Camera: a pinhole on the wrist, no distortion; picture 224 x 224 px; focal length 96.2 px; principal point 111.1 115.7 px. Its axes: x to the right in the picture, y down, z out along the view. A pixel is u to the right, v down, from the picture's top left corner.
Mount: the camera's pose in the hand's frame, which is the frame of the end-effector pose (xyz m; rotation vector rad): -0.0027 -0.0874 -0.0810 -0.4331 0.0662 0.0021
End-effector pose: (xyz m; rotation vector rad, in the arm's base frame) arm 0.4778 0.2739 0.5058 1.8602 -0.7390 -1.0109
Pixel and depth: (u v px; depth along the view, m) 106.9 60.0 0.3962
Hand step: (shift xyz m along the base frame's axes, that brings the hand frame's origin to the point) -0.3082 -0.1027 -0.2279
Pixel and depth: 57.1 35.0 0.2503
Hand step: -0.2555 0.0757 -0.1805
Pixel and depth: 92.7 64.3 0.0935
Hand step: -0.0206 0.0421 -0.0858
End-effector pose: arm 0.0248 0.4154 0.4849 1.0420 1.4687 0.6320
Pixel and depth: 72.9 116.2 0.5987
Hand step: 0.4880 -0.1821 0.1547
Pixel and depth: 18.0 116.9 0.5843
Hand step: 0.4731 -0.4684 0.3142
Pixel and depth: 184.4 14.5 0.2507
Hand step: 0.1945 0.0361 -0.3376
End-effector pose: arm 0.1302 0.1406 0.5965 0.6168 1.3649 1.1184
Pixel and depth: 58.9 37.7 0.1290
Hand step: 0.1230 -0.0847 -0.0702
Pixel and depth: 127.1 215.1 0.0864
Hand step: -0.0493 0.0153 0.0123
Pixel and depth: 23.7 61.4 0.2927
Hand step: 0.3246 -0.1945 0.0568
